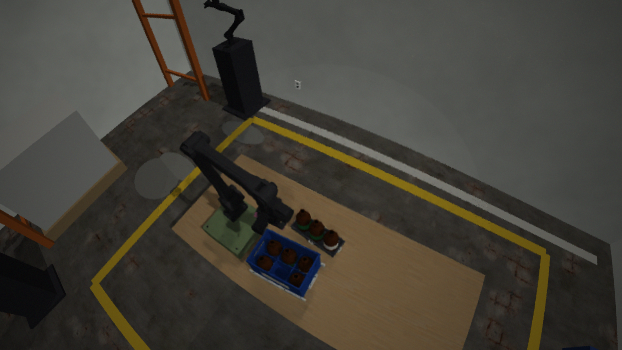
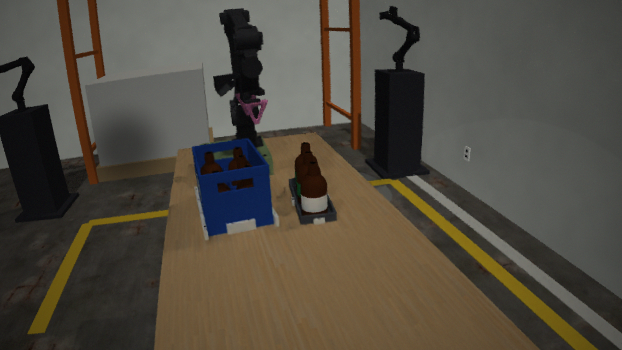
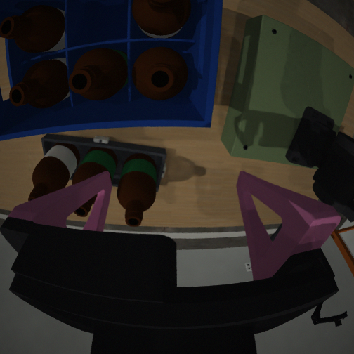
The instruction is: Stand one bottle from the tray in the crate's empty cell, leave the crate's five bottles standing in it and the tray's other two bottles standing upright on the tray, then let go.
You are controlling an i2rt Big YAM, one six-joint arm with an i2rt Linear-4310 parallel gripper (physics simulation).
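Frame: origin at the arm's base, x back, y left, z down, level; centimetres.
Seen in the pictures: gripper, fingertip midpoint: [image 2: 252, 119]; arm's base, link origin: [image 1: 235, 210].
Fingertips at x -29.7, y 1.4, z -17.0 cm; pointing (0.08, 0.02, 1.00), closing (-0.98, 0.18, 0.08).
Offsets run from my fingertips to a thing's middle. "spot": to the spot under its first point. Level surfaces: height alone.
The blue crate {dx -10.9, dy -9.0, dz +15.7 cm} [image 1: 313, 276] [image 2: 237, 207] [image 3: 215, 60] holds five brown bottles standing in its cells. Its empty cell [image 3: 97, 20] is in the middle of the row farther from the tray. The dark tray {spot: dx -25.9, dy +17.6, dz +23.0 cm} [image 2: 330, 216] [image 3: 135, 148] stands beside the crate with three upright bottles: a white-label one {dx -20.8, dy +14.3, dz +16.2 cm} [image 1: 331, 240] [image 2: 314, 189] [image 3: 51, 172] at one end, a green-label one {dx -11.9, dy +14.7, dz +16.2 cm} [image 1: 316, 229] [image 3: 92, 169] in the middle and another green-label one {dx -3.2, dy +15.7, dz +16.2 cm} [image 1: 303, 219] [image 3: 136, 187] at the end nearest the arm's base. My gripper [image 2: 255, 111] [image 3: 173, 178] is open and empty, above and apart from the bottles, on the base side.
The arm stands on a green base plate [image 1: 227, 235] [image 3: 295, 85] at the end of the wooden table {dz +24.5 cm} [image 1: 400, 280] [image 2: 280, 285]. The crate's near corner is close to this plate. A black pedestal [image 1: 237, 75] [image 2: 398, 120] with another arm stands beyond the table.
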